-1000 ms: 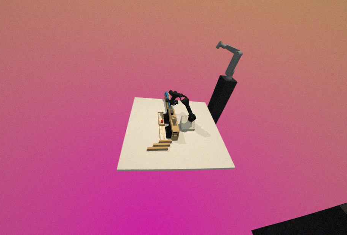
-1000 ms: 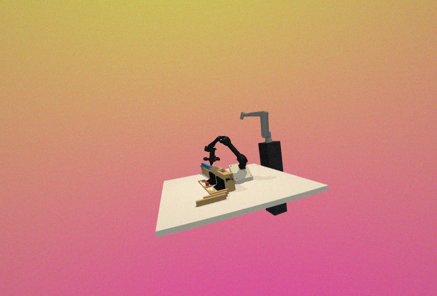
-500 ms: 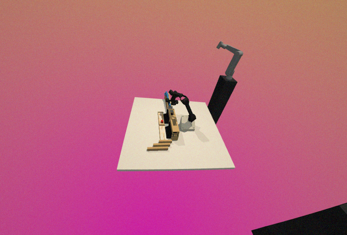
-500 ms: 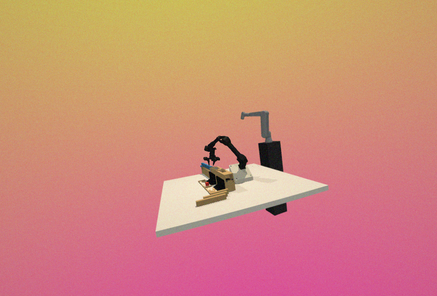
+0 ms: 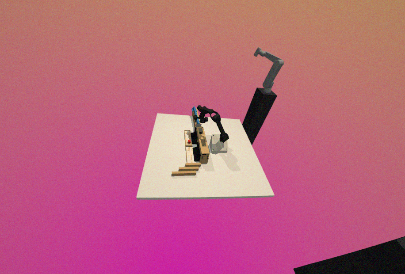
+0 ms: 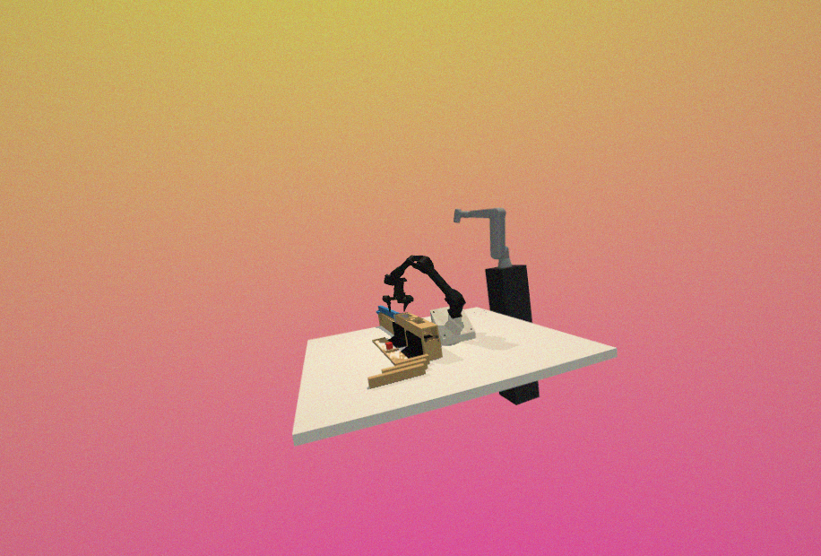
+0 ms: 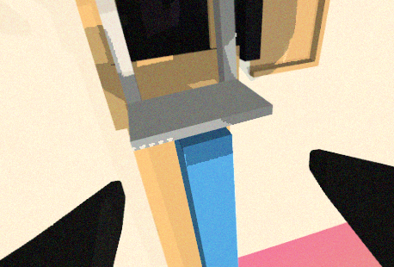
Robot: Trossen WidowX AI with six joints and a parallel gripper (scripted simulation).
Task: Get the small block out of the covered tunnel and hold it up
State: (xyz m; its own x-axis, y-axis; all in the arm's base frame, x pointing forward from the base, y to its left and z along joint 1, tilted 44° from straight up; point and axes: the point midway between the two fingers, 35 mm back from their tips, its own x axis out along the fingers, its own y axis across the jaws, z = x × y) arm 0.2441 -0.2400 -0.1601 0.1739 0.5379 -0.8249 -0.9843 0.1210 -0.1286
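Right now the small red block is 13 cm ahead of my gripper tip, 21 cm to the left of it and 14 cm below it. Also, from my gripper tip: pale wooden slab (16 cm ahead, 27 cm to the left, 16 cm below); tan covered tunnel (2 cm ahead, 7 cm to the left, 9 cm below).
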